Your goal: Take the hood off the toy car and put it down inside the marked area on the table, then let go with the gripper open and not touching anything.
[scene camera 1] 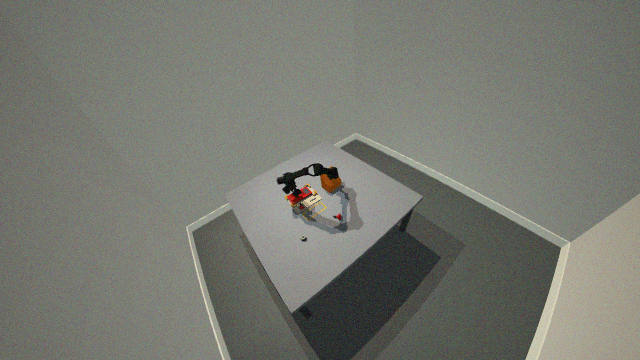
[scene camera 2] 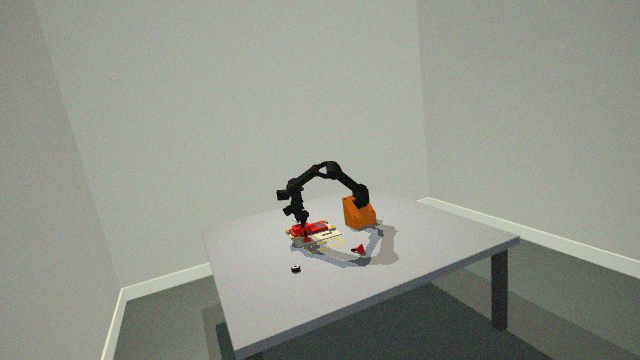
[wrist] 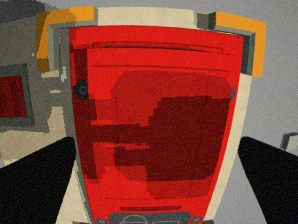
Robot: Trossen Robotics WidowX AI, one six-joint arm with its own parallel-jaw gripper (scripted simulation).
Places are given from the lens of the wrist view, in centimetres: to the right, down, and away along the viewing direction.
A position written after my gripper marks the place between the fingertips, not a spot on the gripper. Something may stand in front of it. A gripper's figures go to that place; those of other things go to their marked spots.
my gripper [wrist: 161, 147]: 1, 2, 10
red hood [wrist: 157, 116]: 0, 0, 9
